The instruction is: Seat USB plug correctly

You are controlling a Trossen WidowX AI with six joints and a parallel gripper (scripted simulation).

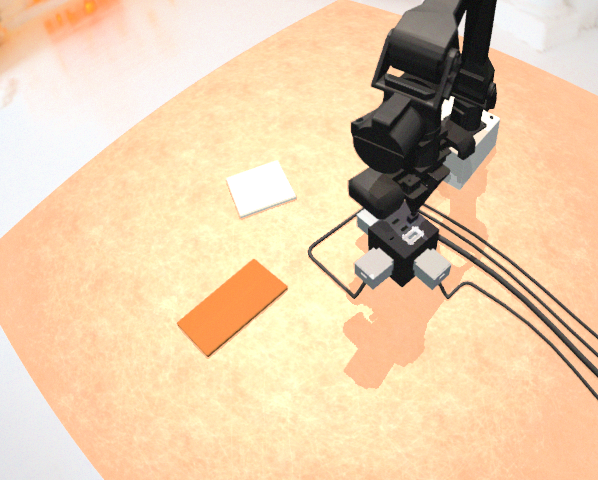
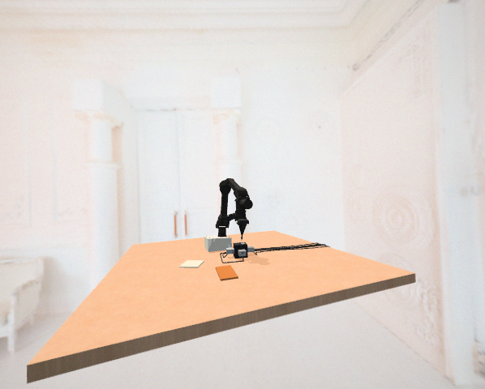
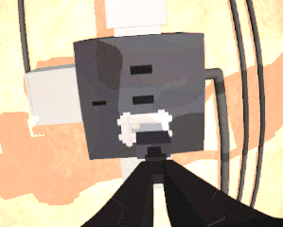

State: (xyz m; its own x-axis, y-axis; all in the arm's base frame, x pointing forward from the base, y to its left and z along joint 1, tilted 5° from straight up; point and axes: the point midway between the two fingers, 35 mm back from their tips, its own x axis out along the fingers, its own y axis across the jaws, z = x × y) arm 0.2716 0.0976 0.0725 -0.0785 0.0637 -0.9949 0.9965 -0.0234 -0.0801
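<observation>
Now: gripper tip 2 cm above the USB plug. From my gripper tip the other things lie so: USB socket: 6 cm below; orange pad: 25 cm ahead, 13 cm to the right, 13 cm below; white pad: 29 cm to the right, 13 cm below, 7 cm ahead.
</observation>
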